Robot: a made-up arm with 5 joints. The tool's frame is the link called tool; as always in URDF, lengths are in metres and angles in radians.
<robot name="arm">
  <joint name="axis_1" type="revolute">
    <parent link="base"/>
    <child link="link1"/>
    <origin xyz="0 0 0.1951" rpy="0 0 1.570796"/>
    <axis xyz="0 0 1"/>
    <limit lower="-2.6" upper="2.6" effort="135" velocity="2.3"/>
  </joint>
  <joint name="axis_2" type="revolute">
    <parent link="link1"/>
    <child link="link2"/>
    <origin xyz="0.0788 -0.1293 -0.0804" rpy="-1.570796 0 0"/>
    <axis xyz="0 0 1"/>
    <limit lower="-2.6" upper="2.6" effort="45" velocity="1.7"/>
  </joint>
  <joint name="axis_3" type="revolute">
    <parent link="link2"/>
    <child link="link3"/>
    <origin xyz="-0.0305 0.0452 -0.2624" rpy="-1.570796 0 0"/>
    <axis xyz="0 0 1"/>
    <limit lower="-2.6" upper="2.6" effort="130" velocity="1"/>
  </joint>
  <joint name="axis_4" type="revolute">
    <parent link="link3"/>
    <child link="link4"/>
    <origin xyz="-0.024 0.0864 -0.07" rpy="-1.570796 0 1.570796"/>
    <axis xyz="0 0 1"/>
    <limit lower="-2.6" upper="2.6" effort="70" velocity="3"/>
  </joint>
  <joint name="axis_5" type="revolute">
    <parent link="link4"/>
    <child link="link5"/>
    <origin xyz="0.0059 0.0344 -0.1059" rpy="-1.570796 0 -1.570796"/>
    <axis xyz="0 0 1"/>
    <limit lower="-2.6" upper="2.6" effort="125" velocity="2.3"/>
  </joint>
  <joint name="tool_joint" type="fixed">
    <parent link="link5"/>
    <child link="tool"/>
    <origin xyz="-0.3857 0.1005 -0.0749" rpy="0 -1.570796 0"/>
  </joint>
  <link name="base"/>
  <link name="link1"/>
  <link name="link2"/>
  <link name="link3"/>
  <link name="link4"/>
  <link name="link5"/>
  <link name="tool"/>
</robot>
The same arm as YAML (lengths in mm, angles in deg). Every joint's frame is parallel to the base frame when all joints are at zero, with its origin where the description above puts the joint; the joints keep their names.
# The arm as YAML. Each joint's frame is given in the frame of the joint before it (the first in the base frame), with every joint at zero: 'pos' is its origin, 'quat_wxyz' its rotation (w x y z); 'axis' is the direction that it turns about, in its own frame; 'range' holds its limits. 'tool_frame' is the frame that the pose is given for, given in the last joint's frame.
length_unit: mm
angle_unit: deg
joints:
  - joint: axis_1
    pos: [0.0, 0.0, 195.1]
    quat_wxyz: [1.0, 0.0, 0.0, 0.0]
    axis: [0.0, 0.0, 1.0]
    range: [-148.97, 148.97]
  - joint: axis_2
    pos: [129.3, 78.8, -80.4]
    quat_wxyz: [1.0, 0.0, 0.0, 0.0]
    axis: [-1.0, 0.0, 0.0]
    range: [-148.97, 148.97]
  - joint: axis_3
    pos: [262.4, -30.5, -45.2]
    quat_wxyz: [1.0, 0.0, 0.0, 0.0]
    axis: [0.0, 0.0, -1.0]
    range: [-148.97, 148.97]
  - joint: axis_4
    pos: [86.4, -24.0, 70.0]
    quat_wxyz: [1.0, 0.0, 0.0, 0.0]
    axis: [0.0, -1.0, 0.0]
    range: [-148.97, 148.97]
  - joint: axis_5
    pos: [5.9, 105.9, 34.4]
    quat_wxyz: [1.0, 0.0, 0.0, 0.0]
    axis: [1.0, 0.0, 0.0]
    range: [-148.97, 148.97]
tool_frame:
  pos: [-74.9, 100.5, 385.7]
  quat_wxyz: [1.0, 0.0, 0.0, 0.0]

